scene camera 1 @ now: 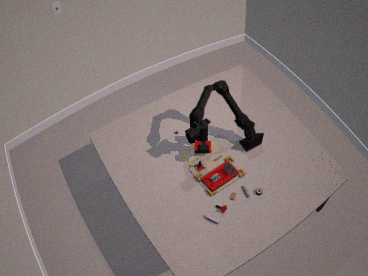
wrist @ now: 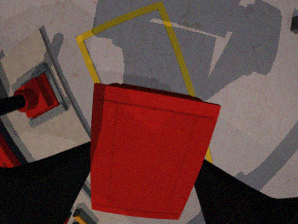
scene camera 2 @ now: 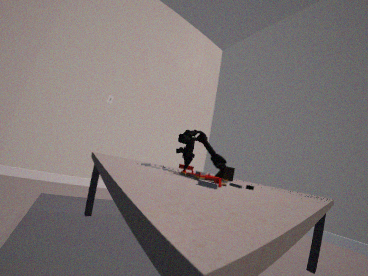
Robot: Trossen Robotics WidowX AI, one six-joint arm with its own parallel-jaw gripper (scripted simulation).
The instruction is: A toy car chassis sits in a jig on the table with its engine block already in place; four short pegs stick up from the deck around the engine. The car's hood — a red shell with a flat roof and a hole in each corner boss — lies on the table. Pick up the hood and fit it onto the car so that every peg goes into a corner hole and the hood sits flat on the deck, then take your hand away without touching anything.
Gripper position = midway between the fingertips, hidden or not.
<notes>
My gripper (wrist: 145, 155) carries a red hood (wrist: 147, 145).
</notes>
